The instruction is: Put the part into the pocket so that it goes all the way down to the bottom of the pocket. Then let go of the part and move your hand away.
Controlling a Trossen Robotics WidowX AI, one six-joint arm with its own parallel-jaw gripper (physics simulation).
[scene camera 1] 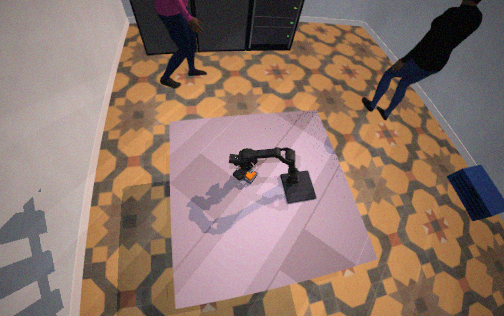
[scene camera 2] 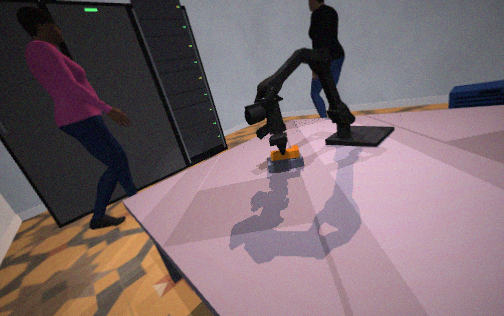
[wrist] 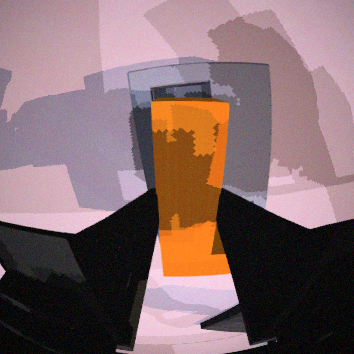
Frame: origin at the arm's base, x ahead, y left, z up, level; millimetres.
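Where they show: gripper, between the fingertips: [scene camera 1: 245,172] [scene camera 2: 283,153] [wrist: 186,195]; arm's base, origin of its link: [scene camera 1: 291,180] [scene camera 2: 343,135].
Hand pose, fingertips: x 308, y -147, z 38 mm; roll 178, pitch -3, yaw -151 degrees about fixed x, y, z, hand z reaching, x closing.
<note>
Things, the pixels of their top centre, and the offset from my fingertips. "*": a spot on its surface instead. Level surfaces: height alone.
- orange part, centre of its top: [wrist: 219,218] [scene camera 2: 284,148] [scene camera 1: 247,170] dx -16, dy -3, dz +15 mm
- grey block, centre of its top: [wrist: 212,171] [scene camera 2: 283,157] dx -16, dy -12, dz -25 mm
- pocket, a spot on its surface: [wrist: 192,91] * dx +18, dy -53, dz -57 mm
- pink table top, height of its surface: dz -62 mm
The orange part [scene camera 1: 251,176] [scene camera 2: 292,153] [wrist: 182,175] is held lengthwise between the fingers, directly over the grey block [scene camera 2: 295,164] [wrist: 247,135]. My gripper [scene camera 2: 283,149] [wrist: 186,195] is shut on the part. In scene camera 2, the part stands proud of the block's top; whether it touches the block cannot be told. In the wrist view, the dark far end of the pocket [wrist: 192,91] shows beyond the part's far end, a little to the left of its middle. The rest of the pocket is hidden under the part.
The arm's black base plate [scene camera 1: 300,192] [scene camera 2: 362,136] stands on the pink table top [scene camera 1: 225,270] [scene camera 2: 425,225], right of the block in both scene views. Two people stand beyond the table. Dark cabinets [scene camera 1: 222,25] [scene camera 2: 107,90] and a blue box [scene camera 1: 477,192] [scene camera 2: 477,95] are farther off.
</note>
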